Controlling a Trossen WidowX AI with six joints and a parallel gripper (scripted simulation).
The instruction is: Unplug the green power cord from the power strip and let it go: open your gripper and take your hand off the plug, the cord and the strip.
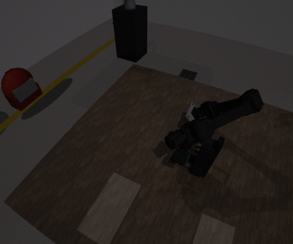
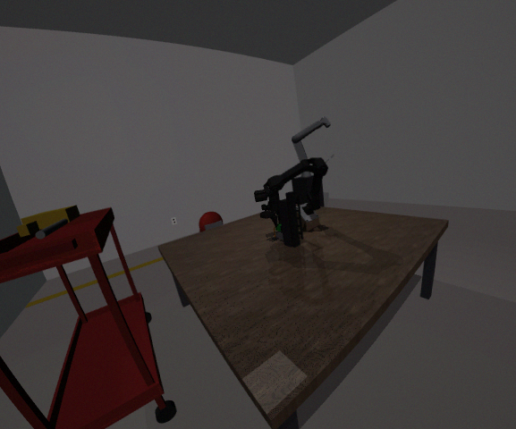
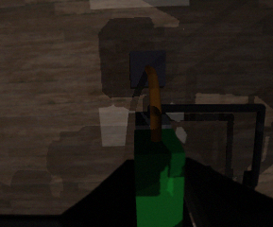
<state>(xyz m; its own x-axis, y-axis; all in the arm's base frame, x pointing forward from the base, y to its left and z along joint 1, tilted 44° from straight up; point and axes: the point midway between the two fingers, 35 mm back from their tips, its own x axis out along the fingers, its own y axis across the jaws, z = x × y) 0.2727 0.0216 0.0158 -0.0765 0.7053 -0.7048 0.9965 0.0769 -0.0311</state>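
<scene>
Now: gripper tip 30 mm to the right of the green plug.
</scene>
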